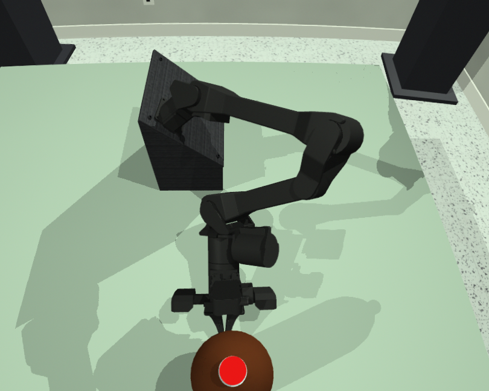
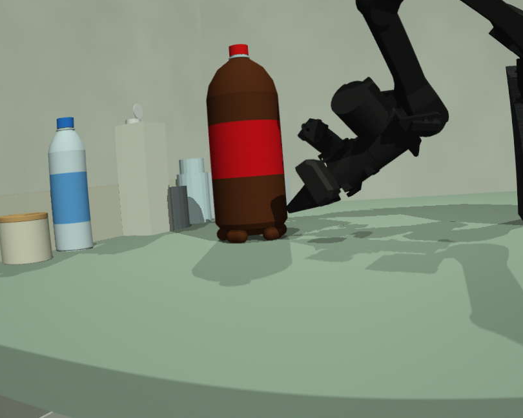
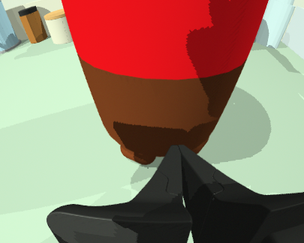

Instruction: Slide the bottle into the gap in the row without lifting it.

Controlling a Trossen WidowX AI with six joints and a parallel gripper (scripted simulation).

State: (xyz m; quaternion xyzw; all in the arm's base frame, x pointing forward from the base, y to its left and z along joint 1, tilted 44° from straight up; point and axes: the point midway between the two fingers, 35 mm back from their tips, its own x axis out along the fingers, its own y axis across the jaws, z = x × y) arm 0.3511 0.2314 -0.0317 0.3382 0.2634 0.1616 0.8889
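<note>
Now: the brown cola bottle 9 cm ahead of my hand, 9 cm above it and 2 cm to the left of it. Also, from my hand: cream canister (32 cm ahead, 28 cm to the left, 2 cm below); then grey cup (37 cm ahead, 14 cm to the right, 4 cm below); then blue-labelled water bottle (34 cm ahead, 16 cm to the left, 5 cm above).
</note>
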